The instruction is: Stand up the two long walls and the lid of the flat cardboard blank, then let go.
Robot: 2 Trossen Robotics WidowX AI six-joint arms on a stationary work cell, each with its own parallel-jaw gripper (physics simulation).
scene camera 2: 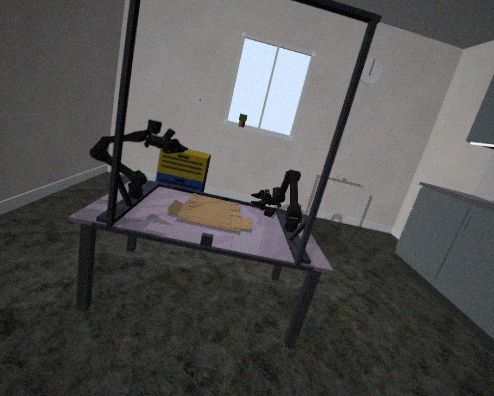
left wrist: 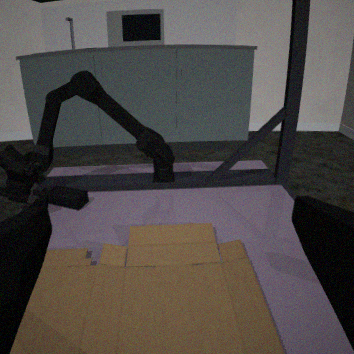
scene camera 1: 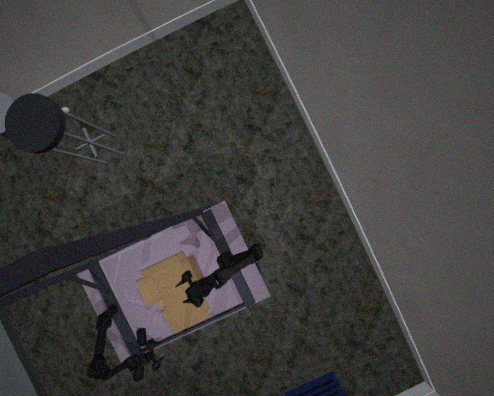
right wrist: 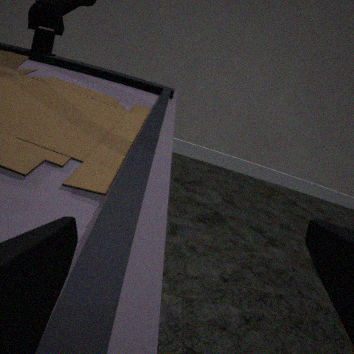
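Where they show: left gripper, fingertip midpoint: (scene camera 2: 186, 150) (left wrist: 172, 213) (scene camera 1: 179, 294); right gripper, fingertip midpoint: (scene camera 2: 250, 198) (scene camera 1: 164, 348) (right wrist: 194, 231); left arm's base at its link origin: (scene camera 2: 134, 197) (scene camera 1: 226, 256) (right wrist: 40, 53); right arm's base at its link origin: (scene camera 2: 290, 230) (left wrist: 163, 177) (scene camera 1: 113, 309).
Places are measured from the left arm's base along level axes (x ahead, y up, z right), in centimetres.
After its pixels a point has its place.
The flat cardboard blank (scene camera 1: 157, 282) {x 54.3, y -1.7, z 3.7 cm} (scene camera 2: 210, 212) {x 43.4, y -1.9, z -6.3 cm} (left wrist: 155, 305) {x 46.7, y -1.8, z -2.3 cm} (right wrist: 65, 120) {x 47.5, y -1.5, z -27.5 cm} lies on the pink table top (scene camera 1: 125, 290) {x 78.7, y -1.9, z 8.3 cm} (scene camera 2: 265, 242) {x 75.0, y -1.9, z 20.1 cm} (left wrist: 255, 215) {x 72.0, y -1.9, z 22.7 cm} (right wrist: 30, 200) {x 63.1, y -1.9, z -31.3 cm}. Its long walls and lid look flat; its flaps spread outward. My left gripper (scene camera 1: 181, 293) {x 24.1, y 32.3, z 0.1 cm} (scene camera 2: 186, 149) {x 24.1, y 32.3, z 0.1 cm} (left wrist: 172, 213) {x 24.1, y 32.3, z 0.1 cm} is open and empty, above the blank; scene camera 2 shows it well above the table. My right gripper (scene camera 1: 160, 352) {x 68.5, y 2.8, z -40.0 cm} (scene camera 2: 253, 199) {x 68.5, y 2.8, z -40.0 cm} (right wrist: 194, 231) {x 68.5, y 2.8, z -40.0 cm} is open and empty, off to the side of the blank, near the table's edge. In the left wrist view the near part of the blank is cut off by the picture's edge.
Dark frame posts (scene camera 2: 345, 125) {x 89.4, y 62.3, z 38.2 cm} (left wrist: 292, 90) {x 87.5, y 26.6, z 35.3 cm} rise from the table's sides. A dark beam (right wrist: 120, 215) {x 64.8, y 0.1, z -37.1 cm} runs along the table side near the right gripper. A yellow and blue box (scene camera 2: 184, 170) stands behind the table. A round stool (scene camera 1: 35, 122) stands apart on the floor.
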